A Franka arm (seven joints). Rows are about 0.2 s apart.
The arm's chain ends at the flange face. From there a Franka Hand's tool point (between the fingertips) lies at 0.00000 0.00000 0.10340 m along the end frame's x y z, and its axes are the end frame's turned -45 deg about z.
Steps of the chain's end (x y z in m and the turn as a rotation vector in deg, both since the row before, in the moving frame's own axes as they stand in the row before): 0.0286, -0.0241, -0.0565, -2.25, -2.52, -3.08; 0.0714, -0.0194, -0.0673, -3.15, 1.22, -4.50; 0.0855, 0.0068, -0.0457, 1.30, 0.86, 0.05; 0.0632, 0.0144, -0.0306, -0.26, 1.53, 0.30; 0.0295, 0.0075, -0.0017, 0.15, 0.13, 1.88
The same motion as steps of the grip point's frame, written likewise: 0.0312, 0.0030, -0.0567, 0.19, -3.37, -3.08; 0.0620, 0.0424, -0.0675, -3.09, -1.36, -4.50; 0.0584, 0.0647, -0.0457, 0.31, 1.53, 0.05; 0.0361, 0.0572, -0.0306, -1.27, 0.90, 0.30; 0.0159, 0.0261, -0.0017, 0.01, 0.20, 1.88
